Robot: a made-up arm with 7 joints.
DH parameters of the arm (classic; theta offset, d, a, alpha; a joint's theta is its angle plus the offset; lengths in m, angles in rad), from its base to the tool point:
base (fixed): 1.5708 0.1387 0 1.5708
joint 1: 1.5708 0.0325 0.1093 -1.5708
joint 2: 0 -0.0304 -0.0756 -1.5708
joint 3: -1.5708 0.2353 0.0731 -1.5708
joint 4: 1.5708 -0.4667 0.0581 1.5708
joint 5: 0 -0.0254 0.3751 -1.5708
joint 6: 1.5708 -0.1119 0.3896 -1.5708
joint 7: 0 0.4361 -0.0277 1.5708
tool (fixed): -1.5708 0.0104 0 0
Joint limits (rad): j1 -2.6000..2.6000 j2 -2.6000..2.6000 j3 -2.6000..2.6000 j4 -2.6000..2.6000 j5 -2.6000..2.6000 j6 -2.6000..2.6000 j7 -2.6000..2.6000
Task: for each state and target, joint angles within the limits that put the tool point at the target. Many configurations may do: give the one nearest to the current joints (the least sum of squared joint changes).
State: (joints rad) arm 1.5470 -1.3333 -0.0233 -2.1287 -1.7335 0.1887 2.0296
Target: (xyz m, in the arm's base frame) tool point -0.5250 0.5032 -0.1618
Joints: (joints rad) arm 1.6507 -1.1066 -0.0363 -2.2057 -1.6178 -0.5347 2.0521
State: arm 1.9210 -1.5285 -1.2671 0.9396 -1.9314 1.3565 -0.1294
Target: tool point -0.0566 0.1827 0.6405
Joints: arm 1.4957 -1.0980 -1.6891 1.4546 -1.9281 1.6254 -0.0980
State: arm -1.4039 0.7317 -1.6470 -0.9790 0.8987 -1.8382 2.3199
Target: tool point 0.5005 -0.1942 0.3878
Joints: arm -1.3536 0.5510 -1.6464 -1.0235 1.1756 -1.9329 2.3081
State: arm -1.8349 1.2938 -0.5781 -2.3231 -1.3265 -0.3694 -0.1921
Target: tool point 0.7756 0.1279 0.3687
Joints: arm -1.8317 1.3514 -0.2485 -2.4272 -1.3334 -0.3302 -0.1836
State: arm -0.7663 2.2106 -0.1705 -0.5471 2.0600 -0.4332 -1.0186
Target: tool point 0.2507 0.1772 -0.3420
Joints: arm -1.4632 1.6234 -0.0114 -0.3955 2.1230 -0.7313 -0.9675
